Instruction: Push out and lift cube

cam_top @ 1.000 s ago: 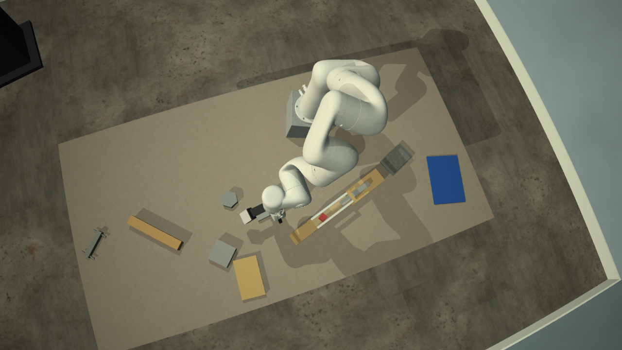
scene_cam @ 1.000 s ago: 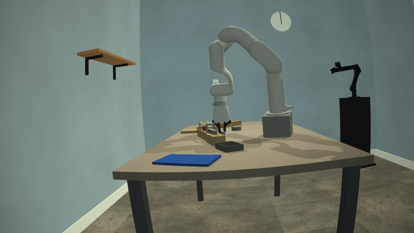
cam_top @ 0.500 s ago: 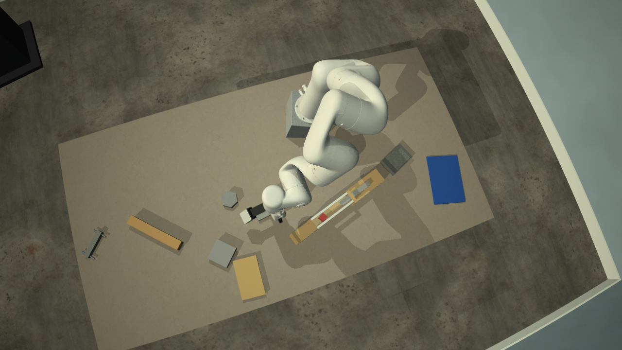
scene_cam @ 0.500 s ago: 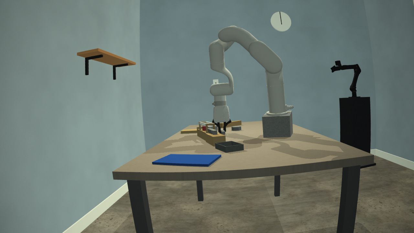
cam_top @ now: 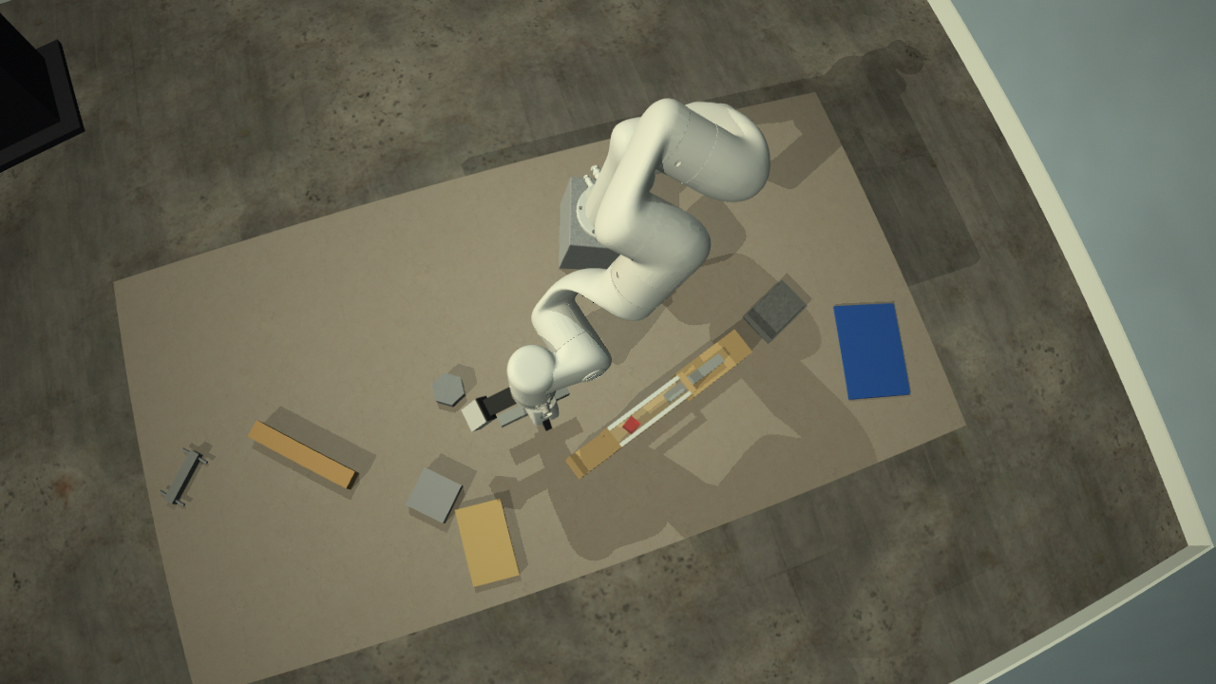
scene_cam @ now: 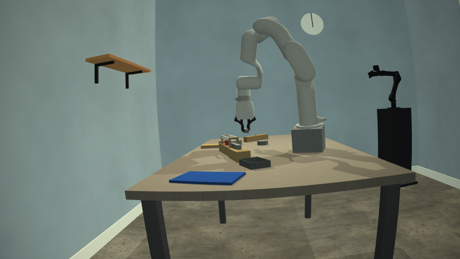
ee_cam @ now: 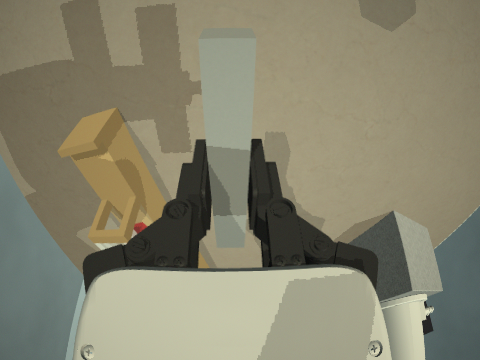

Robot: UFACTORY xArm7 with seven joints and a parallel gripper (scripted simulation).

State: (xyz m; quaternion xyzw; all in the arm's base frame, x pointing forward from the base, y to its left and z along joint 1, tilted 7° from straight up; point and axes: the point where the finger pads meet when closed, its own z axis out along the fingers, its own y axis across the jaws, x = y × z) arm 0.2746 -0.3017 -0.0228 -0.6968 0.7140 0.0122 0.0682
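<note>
Right now the channel is 19 cm to the left of my hand, 11 cm ahead of it and 6 cm below it. The rest, counted from my hand: tan plate (20 cm to the right, 18 cm ahead, 11 cm below); grey block (24 cm to the right, 10 cm below, 6 cm ahead); tan bar (44 cm to the right, 13 cm behind, 10 cm below).
</note>
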